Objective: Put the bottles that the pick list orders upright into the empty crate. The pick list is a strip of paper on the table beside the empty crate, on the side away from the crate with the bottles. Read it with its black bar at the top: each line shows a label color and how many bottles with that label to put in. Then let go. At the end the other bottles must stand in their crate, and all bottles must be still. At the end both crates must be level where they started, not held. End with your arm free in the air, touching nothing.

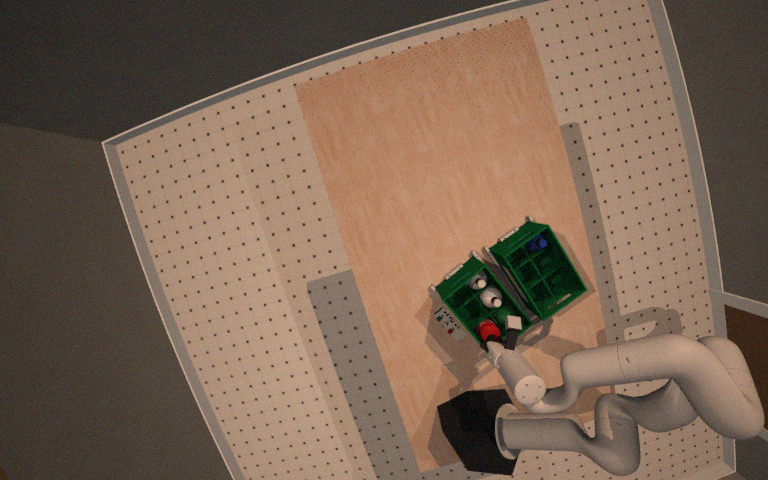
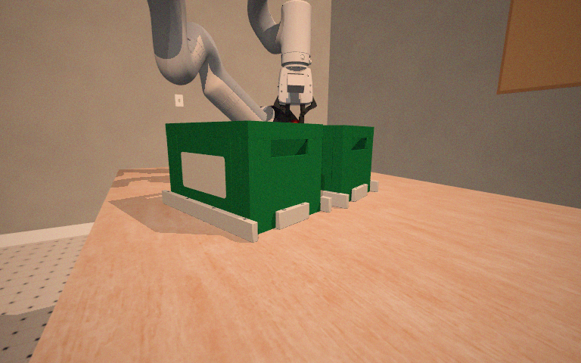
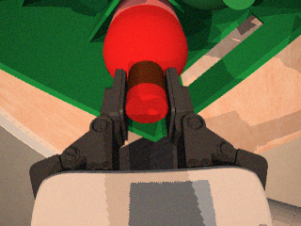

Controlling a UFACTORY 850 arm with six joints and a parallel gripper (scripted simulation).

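The red bottle is 70 mm below my hand. The rest, counted from my hand: green bottle: 100 mm below, 90 mm to the right, 30 mm ahead; pick list: 190 mm below, 110 mm to the left, 50 mm ahead; blue bottle: 280 mm to the right, 240 mm ahead, 100 mm below.
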